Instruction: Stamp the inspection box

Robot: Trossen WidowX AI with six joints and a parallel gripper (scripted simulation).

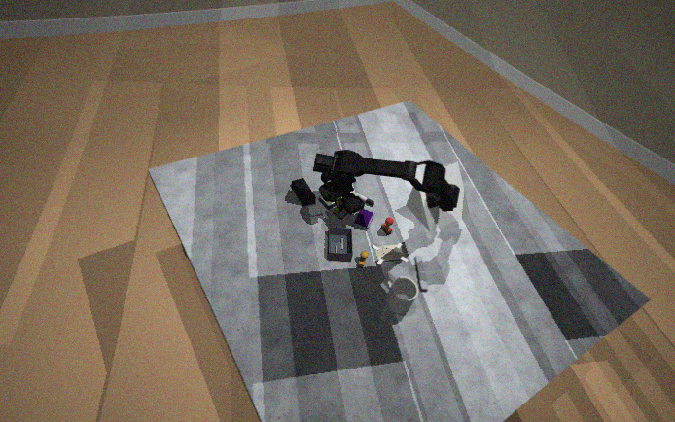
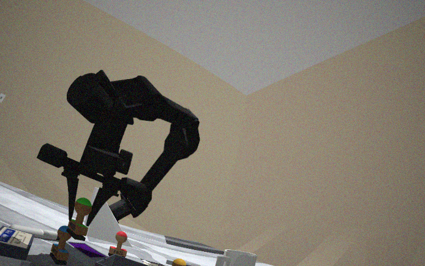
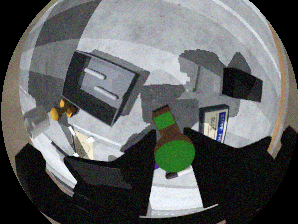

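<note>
Now: gripper tip 10 cm past the purple ink pad, 8 cm above it and 3 cm to the right of it. Also, from my gripper tip: blue-labelled box (10 cm to the right, 7 cm below, 4 cm behind); green-knobbed stamp (right at my gripper tip); blue-knobbed stamp (6 cm below, 4 cm behind, 2 cm to the right).
</note>
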